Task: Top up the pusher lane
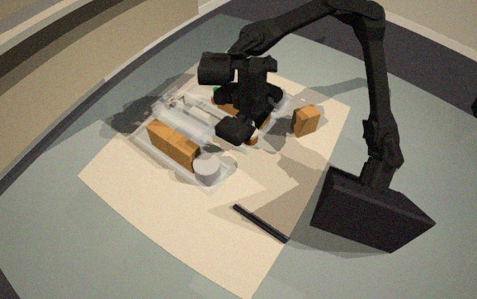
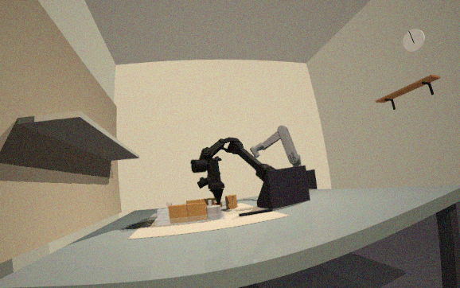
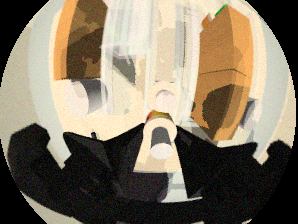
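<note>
The translucent lane rack is 160 mm ahead of my gripper tip, 30 mm below it and 20 mm to the right of it. From my gripper tip the other things lie so: orange box: 110 mm to the right, 110 mm behind, 10 mm below; then black bar: 190 mm to the left, 90 mm behind, 40 mm below.
</note>
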